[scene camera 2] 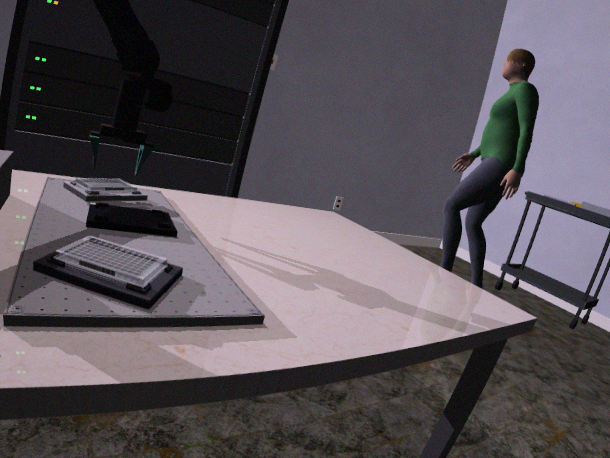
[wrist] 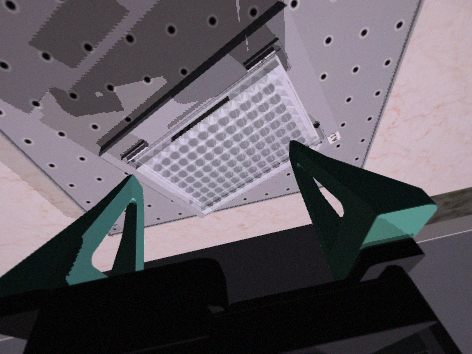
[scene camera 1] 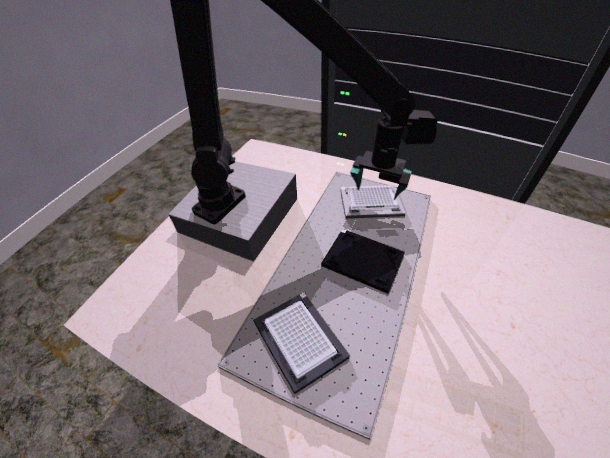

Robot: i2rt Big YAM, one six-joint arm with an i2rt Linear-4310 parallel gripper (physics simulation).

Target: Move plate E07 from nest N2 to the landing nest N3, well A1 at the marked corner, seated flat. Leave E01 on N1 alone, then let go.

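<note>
Gripper open, holding nothing; my gripper is visible in the wrist view as well. Scene also contains a perforated grey baseplate and a black nest.
</note>
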